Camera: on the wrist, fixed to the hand. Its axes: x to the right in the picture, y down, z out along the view.
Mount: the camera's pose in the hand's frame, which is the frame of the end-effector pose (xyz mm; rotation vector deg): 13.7 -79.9 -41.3 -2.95 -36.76 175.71
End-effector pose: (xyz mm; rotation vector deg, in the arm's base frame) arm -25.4 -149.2 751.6 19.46 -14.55 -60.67
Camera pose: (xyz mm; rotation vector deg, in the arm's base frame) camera -68.3 -190.7 682.9 -32.75 -45.16 110.38
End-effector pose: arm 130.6 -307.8 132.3 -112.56 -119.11 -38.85
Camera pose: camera 44.1 -315.3 159.4 -127.56 108.78 38.33
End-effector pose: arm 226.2 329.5 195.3 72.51 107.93 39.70
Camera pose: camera 147.3 312.0 153.6 -130.32 94.96 -47.12
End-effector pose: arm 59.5 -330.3 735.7 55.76 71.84 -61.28
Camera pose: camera -27.8 -310.4 719.5 56.96 -69.39 65.42
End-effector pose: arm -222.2 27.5 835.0 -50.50 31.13 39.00
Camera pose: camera -161.0 -39.1 844.6 -46.39 -36.15 -137.38
